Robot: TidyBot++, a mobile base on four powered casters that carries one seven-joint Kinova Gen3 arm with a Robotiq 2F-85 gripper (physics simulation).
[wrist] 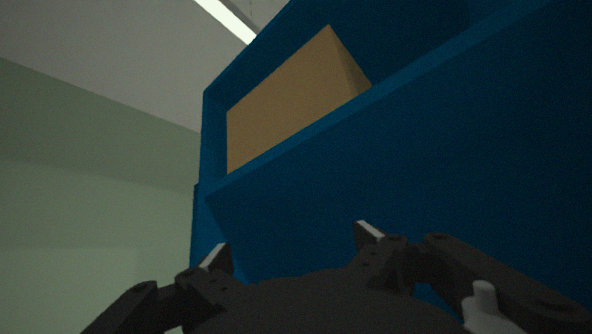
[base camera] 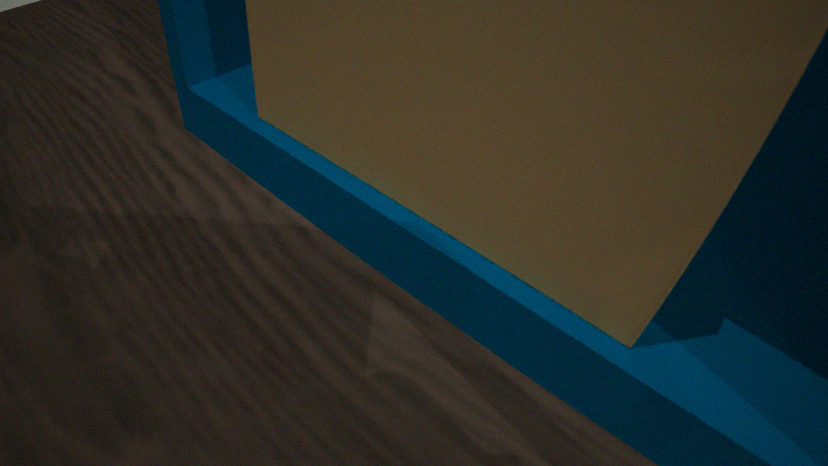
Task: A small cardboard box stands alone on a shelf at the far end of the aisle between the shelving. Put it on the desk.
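Places are measured from the arm's base along level axes (x ahead, y left, z up), in millimetres.
Where they show: gripper, between the fingertips: (wrist: 293,245).
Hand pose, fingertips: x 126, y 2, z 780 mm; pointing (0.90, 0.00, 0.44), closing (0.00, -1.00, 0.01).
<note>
After its pixels a point has its place.
My gripper (wrist: 293,245) @(x 126, y 2, z 780 mm) is open, with its two fingers wide apart and nothing between them. It is low in the wrist view, in front of a blue shelving unit (wrist: 400,165) @(x 600, y -367, z 1019 mm). A cardboard box (wrist: 285,100) @(x 423, y -25, z 1184 mm) stands on an upper shelf of that unit, above the fingertips and apart from them. Its lower edge is partly hidden by the shelf's front lip. I cannot tell whether it is the small box of the task. The desk does not show in either view.
In the base camera view, a large cardboard box (base camera: 492,144) @(x 388, y -69, z -218 mm) stands on the bottom shelf (base camera: 347,185) @(x 459, y 41, z -320 mm) of blue shelving, close by. Dark wood floor (base camera: 144,289) @(x 374, y 233, z -396 mm) lies along it. A green wall (wrist: 90,210) @(x 1171, y 1117, z 1245 mm) and a ceiling light (wrist: 227,20) @(x 487, y 145, z 1681 mm) show at the left and top of the wrist view.
</note>
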